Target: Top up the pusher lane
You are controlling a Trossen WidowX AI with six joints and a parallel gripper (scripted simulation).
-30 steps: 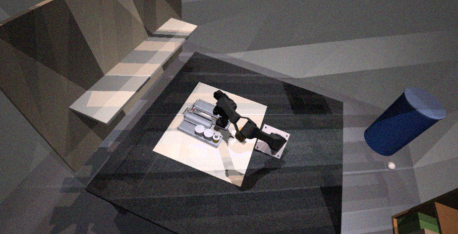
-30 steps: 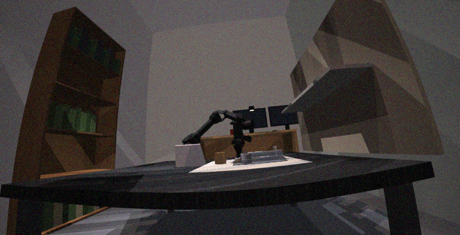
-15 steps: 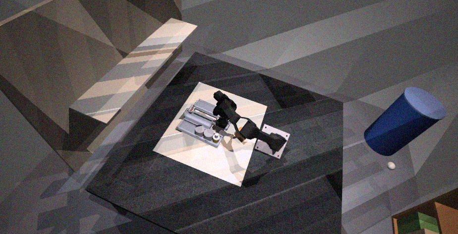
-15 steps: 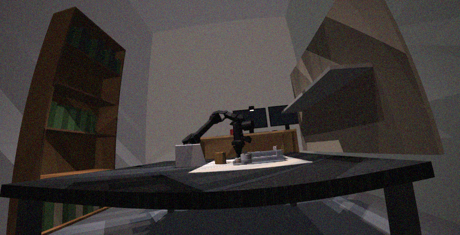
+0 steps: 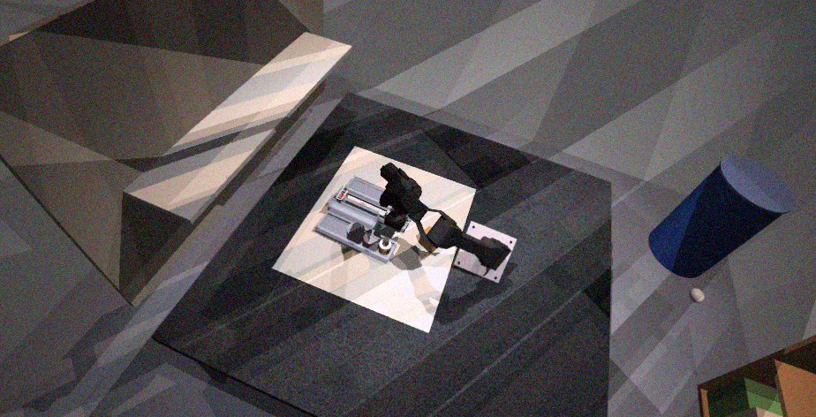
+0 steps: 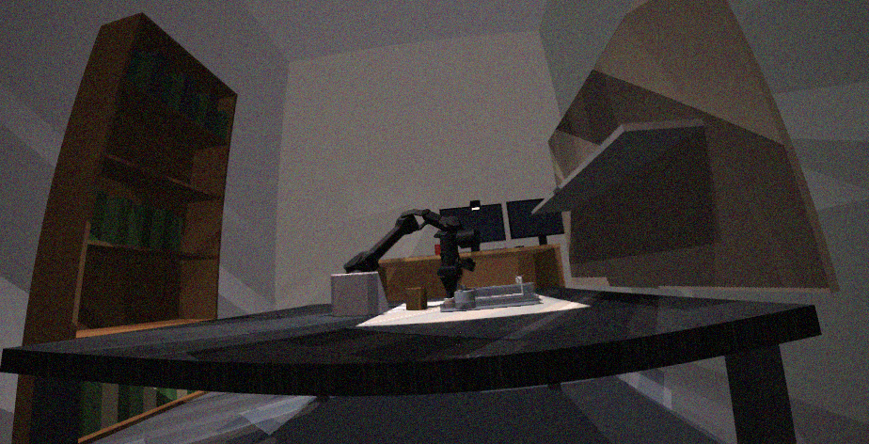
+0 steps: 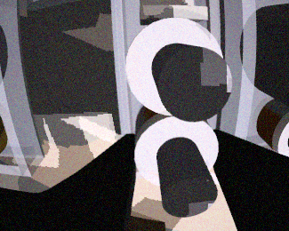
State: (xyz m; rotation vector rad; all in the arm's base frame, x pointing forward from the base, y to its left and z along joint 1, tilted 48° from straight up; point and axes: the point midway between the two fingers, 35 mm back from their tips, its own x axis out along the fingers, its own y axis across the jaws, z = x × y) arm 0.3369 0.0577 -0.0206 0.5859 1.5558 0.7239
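Right now the brown box is 13 cm behind my gripper tip, 2 cm to the left of it and 1 cm above it. From my gripper tip the other things lie so: long shelf (50 cm ahead, 34 cm above, 8 cm to the left); grey lane rack (14 cm ahead, 3 cm to the left, 1 cm below).
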